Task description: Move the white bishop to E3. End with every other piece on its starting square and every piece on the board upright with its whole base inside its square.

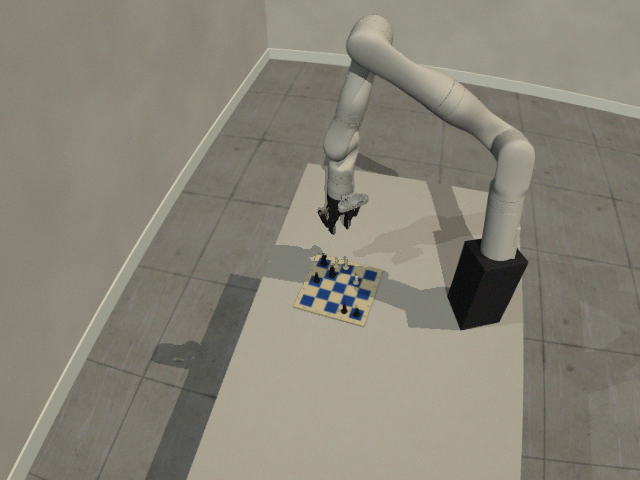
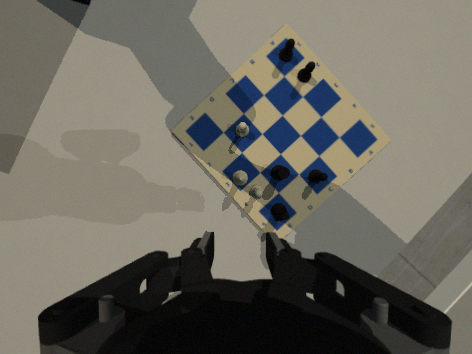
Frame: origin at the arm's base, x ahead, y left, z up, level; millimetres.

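Where they show: gripper, fingertip midpoint: (image 1: 339, 230) (image 2: 240, 243); arm's base, origin of the base link: (image 1: 497, 250).
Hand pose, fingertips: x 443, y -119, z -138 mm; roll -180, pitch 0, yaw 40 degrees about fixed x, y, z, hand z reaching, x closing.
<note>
Things, the pixels of their top centre, and the offset from my fingertips. Level surfaces: height alone.
- E5, middle of its top: (image 2: 284, 217) (image 1: 323, 255) dx +41, dy +36, dz -86 mm
- D4, middle of its top: (image 2: 283, 172) (image 1: 332, 268) dx +6, dy +78, dz -92 mm
- C5, middle of its top: (image 2: 325, 177) (image 1: 316, 274) dx +49, dy +107, dz -94 mm
- A2, middle of its top: (image 2: 312, 64) (image 1: 344, 305) dx -54, dy +203, dz -94 mm
- A1, middle of its top: (image 2: 291, 40) (image 1: 357, 308) dx -91, dy +208, dz -94 mm
- cream board, middle of its top: (image 2: 281, 135) (image 1: 339, 287) dx -24, dy +120, dz -125 mm
- pale table, its level: dz -131 mm
The white bishop, as far as I can tell, is the white piece (image 1: 345, 264) (image 2: 240, 177) upright on blue E3, its base near the square's outer edges; whether it lies wholly inside is hard to tell. Another white piece (image 1: 336, 264) (image 2: 256, 191) stands on E4, a third (image 1: 356, 279) (image 2: 242, 129) on D2. Black pieces stand on E5 (image 1: 323, 261) (image 2: 279, 212), D4 (image 1: 332, 272) (image 2: 280, 172), C5 (image 1: 316, 277) (image 2: 316, 176), A2 (image 1: 344, 308) (image 2: 305, 75) and A1 (image 1: 356, 313) (image 2: 286, 53). My gripper (image 1: 340, 228) (image 2: 240, 243) is half open and empty, well above the pieces.
The blue and cream board (image 1: 329, 315) (image 2: 384, 140) lies flat on the pale table (image 1: 372, 403) (image 2: 425, 65). The black robot base (image 1: 483, 289) stands at the table's right side. Arm shadows fall across part of the board.
</note>
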